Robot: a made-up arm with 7 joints. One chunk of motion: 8 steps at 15 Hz.
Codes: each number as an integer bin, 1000 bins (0 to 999) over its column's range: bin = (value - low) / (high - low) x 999, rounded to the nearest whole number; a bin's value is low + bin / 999 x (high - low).
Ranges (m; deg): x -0.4..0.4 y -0.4..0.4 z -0.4..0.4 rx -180..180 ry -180..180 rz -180..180
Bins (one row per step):
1: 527 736 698 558 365 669
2: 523 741 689 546 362 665
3: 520 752 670 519 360 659
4: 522 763 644 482 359 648
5: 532 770 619 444 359 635
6: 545 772 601 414 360 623
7: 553 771 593 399 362 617
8: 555 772 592 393 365 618
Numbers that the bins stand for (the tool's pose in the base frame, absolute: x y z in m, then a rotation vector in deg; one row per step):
1: 0.0220 0.1894 0.1590 21.08 -48.47 61.08
2: 0.0188 0.1934 0.1518 16.76 -49.55 59.64
3: 0.0164 0.2022 0.1365 7.03 -50.27 57.48
4: 0.0180 0.2110 0.1157 -6.31 -50.63 53.51
5: 0.0260 0.2166 0.0957 -20.00 -50.63 48.83
6: 0.0364 0.2182 0.0813 -30.81 -50.27 44.50
7: 0.0428 0.2174 0.0749 -36.22 -49.55 42.34
8: 0.0444 0.2182 0.0741 -38.38 -48.47 42.70

